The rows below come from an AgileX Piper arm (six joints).
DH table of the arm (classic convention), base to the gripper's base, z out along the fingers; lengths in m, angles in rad. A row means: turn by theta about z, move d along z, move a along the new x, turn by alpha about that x. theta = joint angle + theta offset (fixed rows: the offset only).
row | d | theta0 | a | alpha
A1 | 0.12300 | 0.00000 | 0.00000 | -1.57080
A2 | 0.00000 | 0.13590 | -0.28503 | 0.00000
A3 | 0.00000 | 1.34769 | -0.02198 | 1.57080
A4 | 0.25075 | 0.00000 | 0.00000 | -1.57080
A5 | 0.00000 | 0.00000 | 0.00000 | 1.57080
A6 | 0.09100 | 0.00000 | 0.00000 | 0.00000
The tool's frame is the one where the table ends.
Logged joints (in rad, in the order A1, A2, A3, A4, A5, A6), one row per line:
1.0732 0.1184 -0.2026 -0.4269 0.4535 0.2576
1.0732 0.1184 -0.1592 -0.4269 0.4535 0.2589
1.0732 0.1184 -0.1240 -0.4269 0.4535 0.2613
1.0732 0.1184 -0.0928 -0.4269 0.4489 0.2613
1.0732 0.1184 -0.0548 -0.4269 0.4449 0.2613
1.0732 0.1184 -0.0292 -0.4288 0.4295 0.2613
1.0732 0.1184 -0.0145 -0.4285 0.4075 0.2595
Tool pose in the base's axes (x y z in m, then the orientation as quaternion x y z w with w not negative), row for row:
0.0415 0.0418 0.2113 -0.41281 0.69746 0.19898 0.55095
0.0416 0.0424 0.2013 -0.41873 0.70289 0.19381 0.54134
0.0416 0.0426 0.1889 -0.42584 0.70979 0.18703 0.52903
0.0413 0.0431 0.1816 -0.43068 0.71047 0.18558 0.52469
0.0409 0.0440 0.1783 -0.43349 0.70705 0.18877 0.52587
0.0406 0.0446 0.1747 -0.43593 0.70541 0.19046 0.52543
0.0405 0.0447 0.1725 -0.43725 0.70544 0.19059 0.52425
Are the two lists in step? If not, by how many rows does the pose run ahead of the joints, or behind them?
The pose runs 2 rows ahead of the joints: the pose in row i belongs to the joints in row i + 2.
